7 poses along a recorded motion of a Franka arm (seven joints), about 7.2 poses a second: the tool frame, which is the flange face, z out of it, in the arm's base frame.
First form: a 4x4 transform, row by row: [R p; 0 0 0 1], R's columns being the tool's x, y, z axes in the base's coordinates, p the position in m. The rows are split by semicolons.
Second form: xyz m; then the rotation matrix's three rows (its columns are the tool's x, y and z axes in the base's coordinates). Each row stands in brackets. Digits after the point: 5 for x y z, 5 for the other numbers.
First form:
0.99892, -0.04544, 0.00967, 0.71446; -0.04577, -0.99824, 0.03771, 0.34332; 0.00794, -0.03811, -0.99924, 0.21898; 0, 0, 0, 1
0.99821, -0.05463, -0.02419, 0.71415; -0.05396, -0.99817, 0.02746, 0.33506; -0.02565, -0.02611, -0.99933, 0.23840; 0, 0, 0, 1
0.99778, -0.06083, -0.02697, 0.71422; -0.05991, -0.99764, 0.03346, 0.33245; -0.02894, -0.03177, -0.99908, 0.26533; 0, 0, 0, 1
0.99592, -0.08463, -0.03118, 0.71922; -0.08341, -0.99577, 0.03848, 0.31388; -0.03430, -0.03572, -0.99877, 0.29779; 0, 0, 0, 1
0.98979, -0.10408, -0.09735, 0.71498; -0.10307, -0.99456, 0.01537, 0.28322; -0.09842, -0.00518, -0.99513, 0.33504; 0, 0, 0, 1
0.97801, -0.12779, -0.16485, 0.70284; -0.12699, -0.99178, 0.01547, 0.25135; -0.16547, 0.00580, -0.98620, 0.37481; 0, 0, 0, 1
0.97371, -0.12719, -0.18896, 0.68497; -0.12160, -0.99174, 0.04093, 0.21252; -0.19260, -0.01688, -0.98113, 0.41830; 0, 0, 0, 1
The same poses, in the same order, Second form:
[0.71446, 0.34332, 0.21898], [[0.99892, -0.04544, 0.00967], [-0.04577, -0.99824, 0.03771], [0.00794, -0.03811, -0.99924]]
[0.71415, 0.33506, 0.23840], [[0.99821, -0.05463, -0.02419], [-0.05396, -0.99817, 0.02746], [-0.02565, -0.02611, -0.99933]]
[0.71422, 0.33245, 0.26533], [[0.99778, -0.06083, -0.02697], [-0.05991, -0.99764, 0.03346], [-0.02894, -0.03177, -0.99908]]
[0.71922, 0.31388, 0.29779], [[0.99592, -0.08463, -0.03118], [-0.08341, -0.99577, 0.03848], [-0.03430, -0.03572, -0.99877]]
[0.71498, 0.28322, 0.33504], [[0.98979, -0.10408, -0.09735], [-0.10307, -0.99456, 0.01537], [-0.09842, -0.00518, -0.99513]]
[0.70284, 0.25135, 0.37481], [[0.97801, -0.12779, -0.16485], [-0.12699, -0.99178, 0.01547], [-0.16547, 0.00580, -0.98620]]
[0.68497, 0.21252, 0.41830], [[0.97371, -0.12719, -0.18896], [-0.12160, -0.99174, 0.04093], [-0.19260, -0.01688, -0.98113]]

